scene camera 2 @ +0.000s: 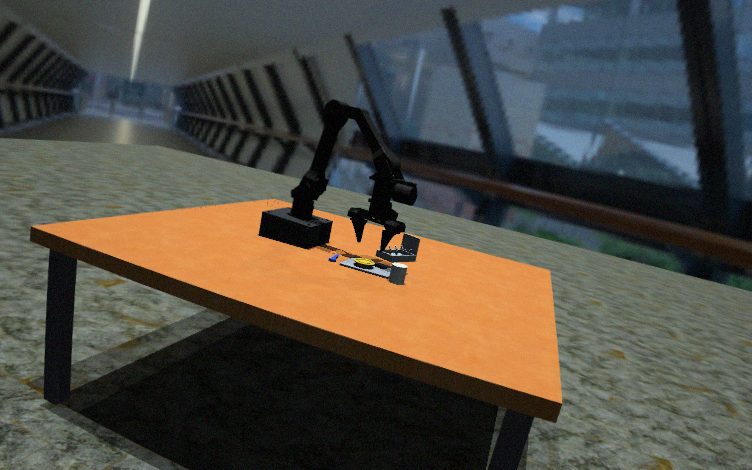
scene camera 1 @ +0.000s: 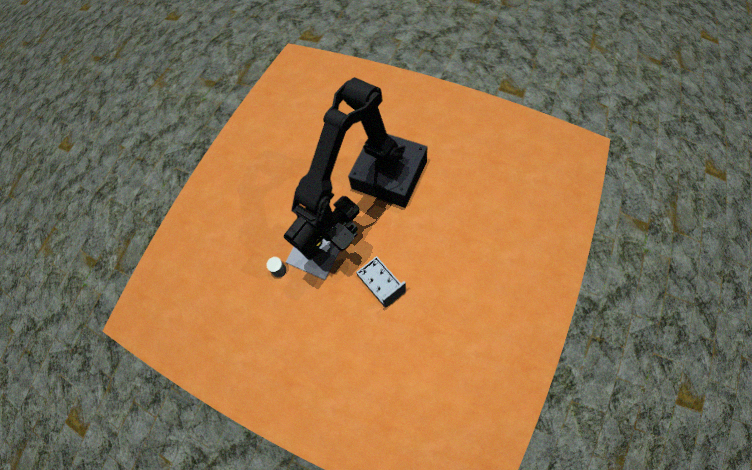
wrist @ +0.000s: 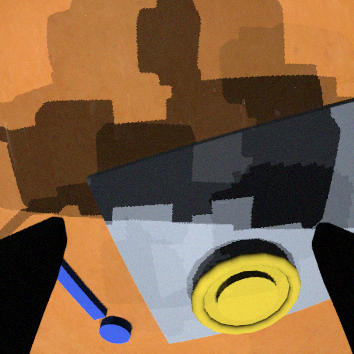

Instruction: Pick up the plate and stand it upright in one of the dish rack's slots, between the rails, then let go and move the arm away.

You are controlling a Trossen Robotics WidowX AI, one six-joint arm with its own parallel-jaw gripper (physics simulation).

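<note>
The yellow plate [scene camera 2: 364,262] [wrist: 247,300] lies flat on a light grey board [scene camera 1: 303,264] [scene camera 2: 348,264] [wrist: 142,275]. In scene camera 1 a small bit of yellow shows under the arm, mostly hidden. My gripper [scene camera 2: 371,244] [wrist: 194,235] is open and empty, pointing down above the board and plate. In the wrist view the plate shows between the fingers, nearer the right one. The dish rack [scene camera 1: 394,294] [scene camera 2: 410,247], a grey tray with short upright pegs and a tall end panel, stands beside the board, apart from it.
A white-topped cup [scene camera 1: 274,264] [scene camera 2: 398,273] stands close to the board, on the side away from the arm's base [scene camera 1: 388,171] [scene camera 2: 295,228]. A blue spoon-like piece [scene camera 2: 333,257] [wrist: 82,292] lies on the orange table [scene camera 1: 454,332] [scene camera 2: 221,266] beside the board, near the left finger in the wrist view.
</note>
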